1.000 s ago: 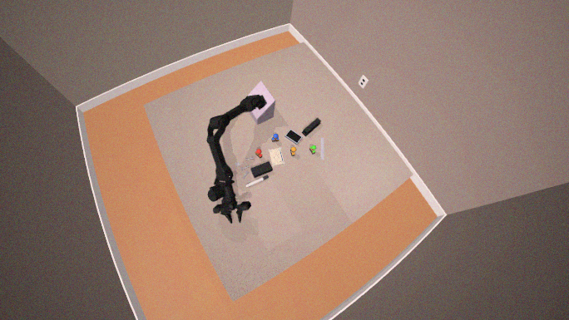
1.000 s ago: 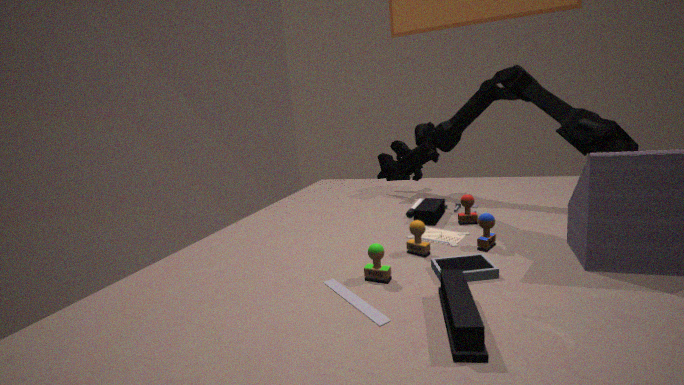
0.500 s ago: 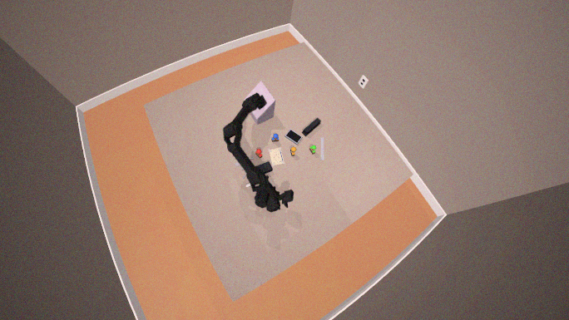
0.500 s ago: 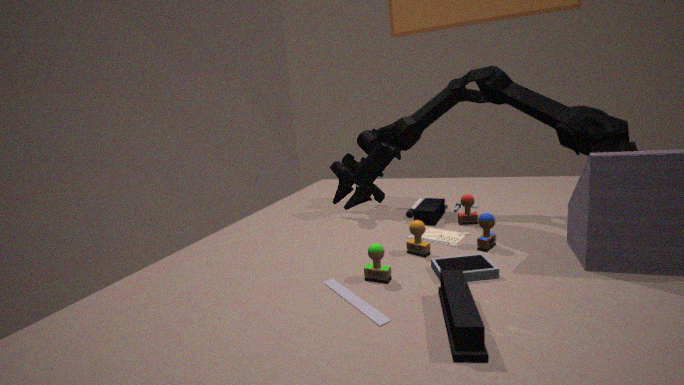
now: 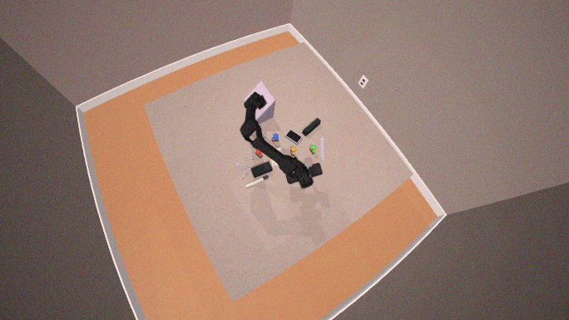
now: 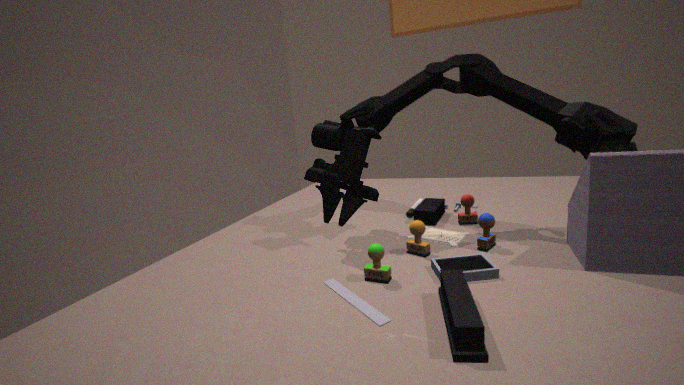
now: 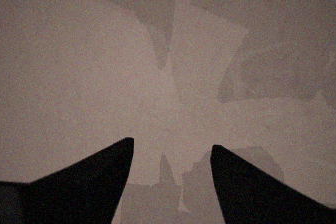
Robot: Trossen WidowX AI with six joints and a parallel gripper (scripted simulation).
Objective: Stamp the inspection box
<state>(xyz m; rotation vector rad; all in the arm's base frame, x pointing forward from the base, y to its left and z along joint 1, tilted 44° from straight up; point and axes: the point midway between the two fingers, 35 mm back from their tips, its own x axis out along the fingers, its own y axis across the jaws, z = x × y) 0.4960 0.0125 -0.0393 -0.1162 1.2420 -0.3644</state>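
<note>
My gripper tip is 140 mm past the green stamp, 120 mm to the right of it and 20 mm above it. The rest, counted from my gripper tip: grey ruler 190 mm to the left, 130 mm behind, 40 mm below; orange stamp 180 mm behind, 20 mm below, 10 mm to the left; card 200 mm behind, 90 mm to the right, 50 mm below.
</note>
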